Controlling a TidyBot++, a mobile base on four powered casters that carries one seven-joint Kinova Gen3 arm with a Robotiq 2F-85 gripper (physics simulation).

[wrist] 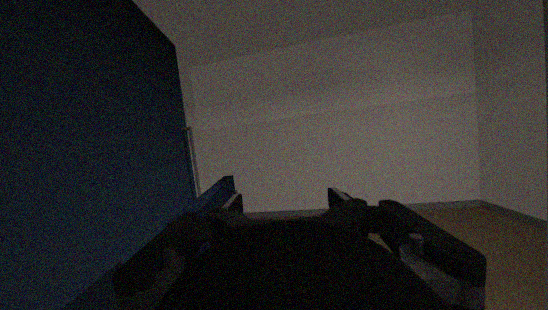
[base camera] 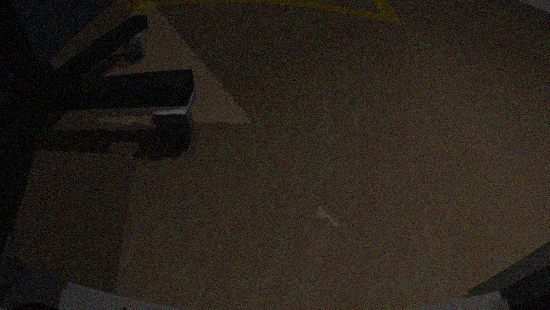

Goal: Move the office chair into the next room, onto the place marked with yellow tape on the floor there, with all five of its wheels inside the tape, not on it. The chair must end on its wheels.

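Frame: origin at the arm's base, x right, y ahead, z up, level; centimetres.
Seen in the pictures: gripper, fingertip midpoint: (wrist: 284, 200).
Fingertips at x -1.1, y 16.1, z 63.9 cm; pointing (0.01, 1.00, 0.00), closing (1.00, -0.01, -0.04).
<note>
Pixels of each thing's top centre, then the offset from my fingertips to it. "spot": a spot on its surface instead.
- office chair at a spot on its surface: (base camera: 150, 89) spot: dy +27.4, dx -16.2, dz -93.1 cm
- narrow blue piece at a spot on its surface: (wrist: 216, 194) spot: dy +27.2, dx -18.8, dz -6.2 cm
Part of the office chair (base camera: 150, 89) shows in the base camera view at the left: two dark legs of its base spread low over the floor, with one caster under the far leg and one under the near leg. Both casters are on the near side of the yellow tape (base camera: 387, 14), which crosses the top edge. The other wheels are hidden in the dark or out of view. My gripper (wrist: 284, 200) is open, with nothing between its fingertips. A narrow blue piece (wrist: 216, 194) shows beside the left finger; whether it belongs to the chair, I cannot tell.
A large dark blue surface (wrist: 95, 130) fills the left of the wrist view, with a thin pale upright bar (wrist: 193, 162) at its edge. A pale wall (wrist: 335, 150) stands beyond, with a corner at right. Pale edges (base camera: 112, 298) and a dark shape (base camera: 530, 282) show low in the base view.
</note>
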